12 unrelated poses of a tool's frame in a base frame.
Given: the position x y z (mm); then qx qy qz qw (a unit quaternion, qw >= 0).
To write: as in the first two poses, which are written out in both.
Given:
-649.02 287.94 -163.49 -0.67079 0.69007 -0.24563 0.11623
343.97 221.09 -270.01 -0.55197 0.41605 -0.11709 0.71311
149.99 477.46 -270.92 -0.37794 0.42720 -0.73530 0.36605
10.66 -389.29 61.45 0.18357 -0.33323 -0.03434 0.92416
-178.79 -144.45 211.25 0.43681 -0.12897 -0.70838 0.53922
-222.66 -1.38 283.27 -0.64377 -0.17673 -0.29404 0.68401
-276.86 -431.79 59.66 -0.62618 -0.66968 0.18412 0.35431
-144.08 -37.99 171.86 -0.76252 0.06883 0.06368 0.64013
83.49 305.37 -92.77 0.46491 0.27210 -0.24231 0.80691
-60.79 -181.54 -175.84 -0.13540 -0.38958 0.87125 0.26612
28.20 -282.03 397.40 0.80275 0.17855 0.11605 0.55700
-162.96 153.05 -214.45 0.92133 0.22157 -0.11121 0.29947
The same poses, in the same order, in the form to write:
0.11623 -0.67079 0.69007 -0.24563 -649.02 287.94 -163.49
0.71311 -0.55197 0.41605 -0.11709 343.97 221.09 -270.01
0.36605 -0.37794 0.42720 -0.73530 149.99 477.46 -270.92
0.92416 0.18357 -0.33323 -0.03434 10.66 -389.29 61.45
0.53922 0.43681 -0.12897 -0.70838 -178.79 -144.45 211.25
0.68401 -0.64377 -0.17673 -0.29404 -222.66 -1.38 283.27
0.35431 -0.62618 -0.66968 0.18412 -276.86 -431.79 59.66
0.64013 -0.76252 0.06883 0.06368 -144.08 -37.99 171.86
0.80691 0.46491 0.27210 -0.24231 83.49 305.37 -92.77
0.26612 -0.13540 -0.38958 0.87125 -60.79 -181.54 -175.84
0.55700 0.80275 0.17855 0.11605 28.20 -282.03 397.40
0.29947 0.92133 0.22157 -0.11121 -162.96 153.05 -214.45

